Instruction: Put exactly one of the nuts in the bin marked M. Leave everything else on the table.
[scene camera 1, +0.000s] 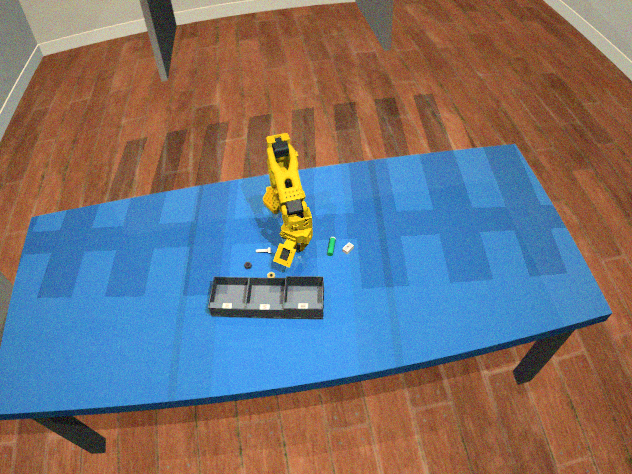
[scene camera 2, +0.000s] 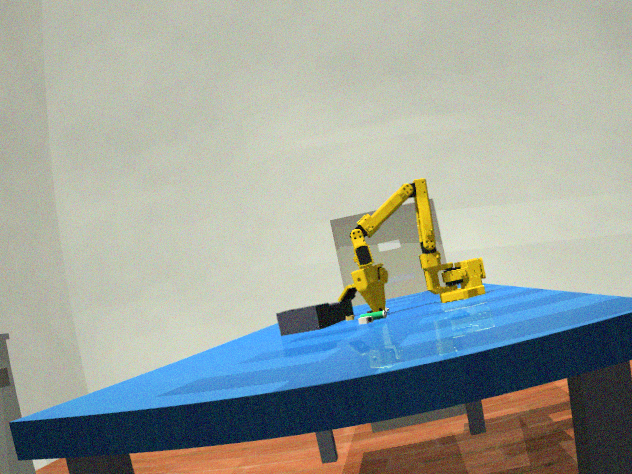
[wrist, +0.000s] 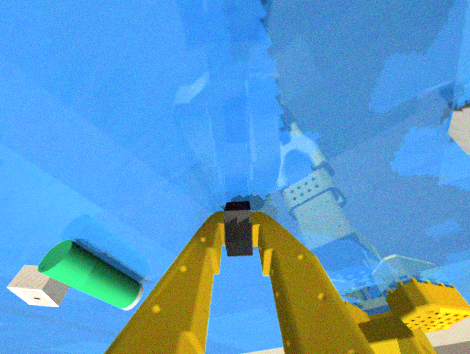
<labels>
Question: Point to a black three-compartment bin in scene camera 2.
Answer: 316, 317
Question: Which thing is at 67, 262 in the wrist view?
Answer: A green cylinder.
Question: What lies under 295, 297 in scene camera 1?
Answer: A black three-compartment bin.
</labels>
